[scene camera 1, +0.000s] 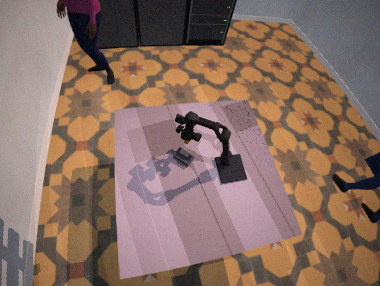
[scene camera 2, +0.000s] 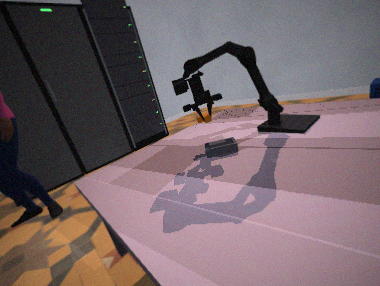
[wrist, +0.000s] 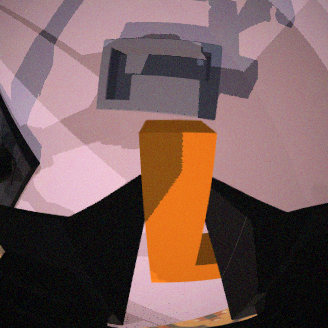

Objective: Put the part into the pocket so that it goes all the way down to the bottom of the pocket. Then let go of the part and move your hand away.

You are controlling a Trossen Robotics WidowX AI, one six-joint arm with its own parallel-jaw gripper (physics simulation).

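Where they show: gripper, fingertip midpoint: (scene camera 2: 207,120) (wrist: 172,181); arm's base at its link origin: (scene camera 1: 225,162) (scene camera 2: 274,122) (wrist: 5,164).
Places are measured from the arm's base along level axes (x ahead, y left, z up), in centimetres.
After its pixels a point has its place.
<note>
The part, an orange block (scene camera 1: 187,142) {x 25.8, y -20.3, z 12.9 cm} (scene camera 2: 204,119) {x 27.8, y -22.1, z 12.6 cm} (wrist: 195,170) {x 26.0, y -22.7, z 13.6 cm}, is held between the two black fingers of my gripper (scene camera 1: 187,139) {x 24.2, y -23.0, z 11.2 cm} (scene camera 2: 204,115) {x 24.2, y -23.0, z 11.2 cm} (wrist: 172,181) {x 24.2, y -23.0, z 11.2 cm}, which is shut on it. A grey block with a rectangular pocket (scene camera 1: 188,162) {x 27.9, y -9.4, z 1.0 cm} (scene camera 2: 222,150) {x 32.7, y -13.1, z -0.6 cm} (wrist: 102,80) {x 24.7, y -11.3, z 1.2 cm} rests on the pink table top. The part hangs in the air above the table, outside the pocket and apart from the grey block. In the wrist view the pocket shows beyond the part's far end, slightly to the left. Shadow covers some of the pocket's inside.
The arm's dark base plate (scene camera 1: 232,172) {x -2.2, y 9.4, z -0.6 cm} (scene camera 2: 290,123) {x 1.0, y 7.6, z -0.5 cm} (wrist: 12,170) {x 1.3, y -3.0, z 0.5 cm} sits on the table top (scene camera 1: 150,250) {x 73.0, y 38.8, z -2.4 cm} (scene camera 2: 310,210) {x 58.1, y 22.0, z -2.4 cm} (wrist: 275,150) {x 33.7, y -34.8, z -2.4 cm}. Shadows of the arm fall around the grey block. Dark cabinets (scene camera 1: 162,22) (scene camera 2: 45,90) and a person (scene camera 1: 87,37) (scene camera 2: 17,170) stand beyond the table.
</note>
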